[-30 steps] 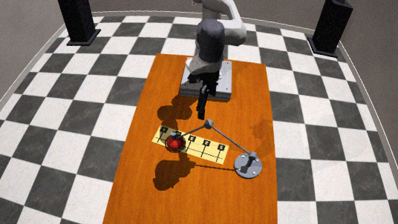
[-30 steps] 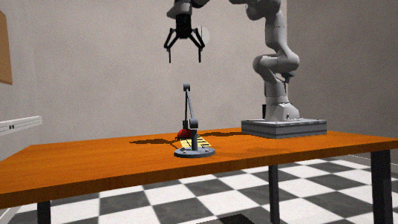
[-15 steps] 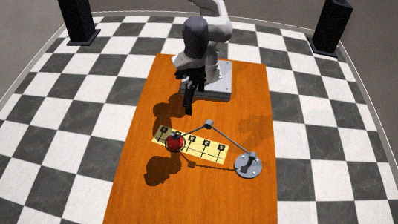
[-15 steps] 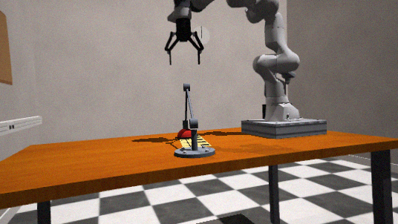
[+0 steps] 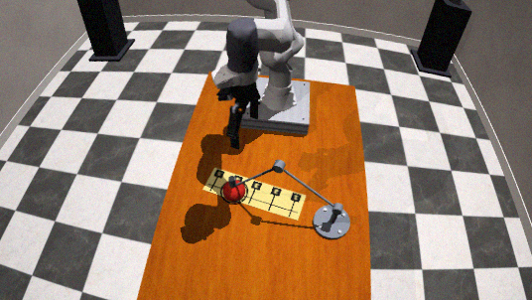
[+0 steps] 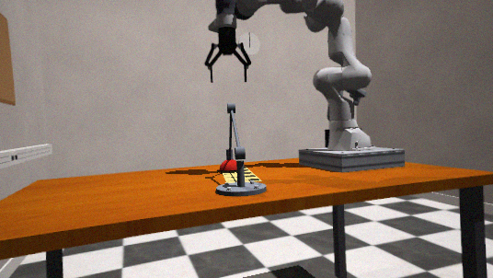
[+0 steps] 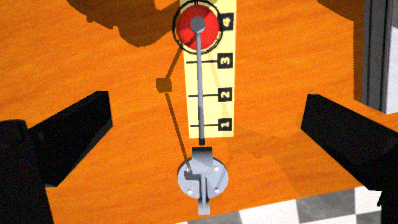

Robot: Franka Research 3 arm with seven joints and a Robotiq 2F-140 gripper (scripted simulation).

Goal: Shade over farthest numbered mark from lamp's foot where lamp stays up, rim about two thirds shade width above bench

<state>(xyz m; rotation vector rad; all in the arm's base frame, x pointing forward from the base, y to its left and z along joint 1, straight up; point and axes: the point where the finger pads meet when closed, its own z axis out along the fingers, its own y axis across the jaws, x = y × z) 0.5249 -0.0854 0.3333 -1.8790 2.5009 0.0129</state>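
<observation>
Now: the yellow numbered strip 20 mm behind my hand, 30 mm to the left of it and 410 mm below it. The rest, counted from my hand: round grey foot: 90 mm ahead, 370 mm to the left, 380 mm below.
</observation>
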